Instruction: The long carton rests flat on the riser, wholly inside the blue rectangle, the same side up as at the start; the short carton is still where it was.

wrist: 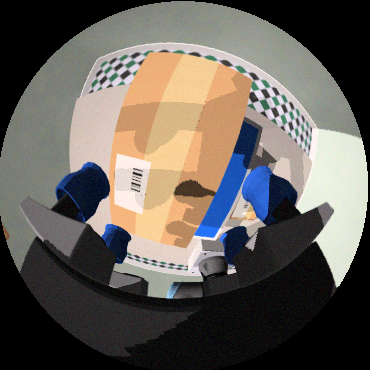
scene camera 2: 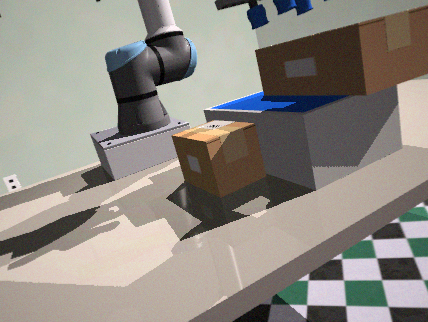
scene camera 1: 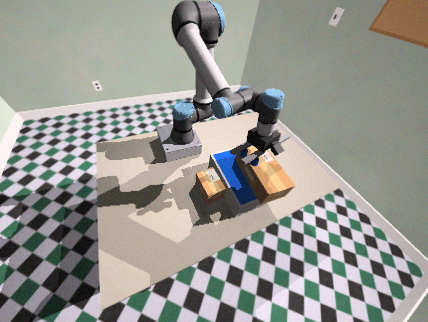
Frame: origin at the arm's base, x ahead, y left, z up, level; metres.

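Seen in the pictures: hand, its tool point: (wrist: pixel 174 218) (scene camera 2: pixel 297 11); arm's base, origin of its link: (wrist: pixel 212 263) (scene camera 2: pixel 145 126) (scene camera 1: pixel 182 136).
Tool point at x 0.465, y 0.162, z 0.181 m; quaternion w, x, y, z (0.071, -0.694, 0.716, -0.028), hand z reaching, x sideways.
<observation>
Offsets run from my tool point to a thing's middle. Level surfaces: height alone.
The long carton @(dx +0.048, dy +0.016, dz -0.102 m) (scene camera 1: pixel 274 177) (scene camera 2: pixel 310 65) (wrist: pixel 175 135) rests label side up on the riser @(dx -0.027, dy -0.058, dz -0.214 m) (scene camera 1: pixel 238 209) (scene camera 2: pixel 285 140). It covers part of the blue rectangle @(dx -0.027, dy -0.058, dz -0.154 m) (scene camera 1: pixel 232 172) (scene camera 2: pixel 255 104) (wrist: pixel 220 207) and appears to stick out past the riser's side away from the short carton. A blue strip shows on the other side. The short carton @(dx -0.079, dy -0.214, dz -0.222 m) (scene camera 1: pixel 212 186) (scene camera 2: pixel 222 165) (wrist: pixel 245 208) stands on the table beside the riser, partly hidden in the wrist view. My gripper (scene camera 1: pixel 255 156) (scene camera 2: pixel 282 7) (wrist: pixel 176 217) is open, its cups above the long carton's labelled end, with a gap.
The arm's base box (scene camera 1: pixel 182 150) (scene camera 2: pixel 137 155) stands on the table @(dz -0.274 m) (scene camera 1: pixel 150 250) (scene camera 2: pixel 125 305) beyond the short carton. The table's edge runs along the checkered floor (scene camera 1: pixel 300 260) (scene camera 2: pixel 345 272). My forearm (scene camera 1: pixel 207 62) reaches over the table in scene camera 1.
</observation>
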